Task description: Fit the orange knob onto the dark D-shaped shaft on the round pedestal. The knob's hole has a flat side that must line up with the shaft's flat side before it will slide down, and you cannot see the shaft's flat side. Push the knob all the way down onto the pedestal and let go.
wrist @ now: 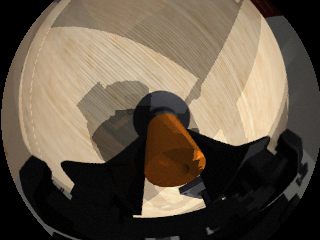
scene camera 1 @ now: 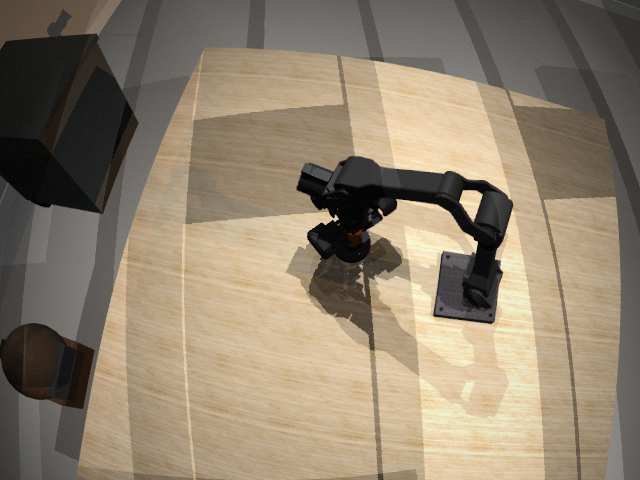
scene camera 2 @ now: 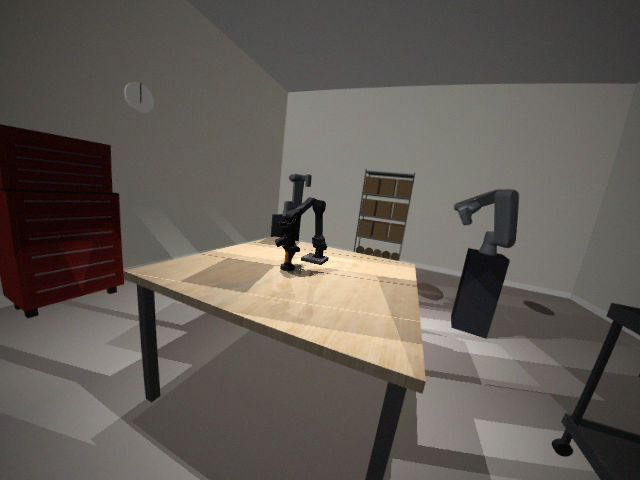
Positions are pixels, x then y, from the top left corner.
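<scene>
My gripper (scene camera 1: 352, 236) is holding an orange knob (wrist: 172, 158).
</scene>
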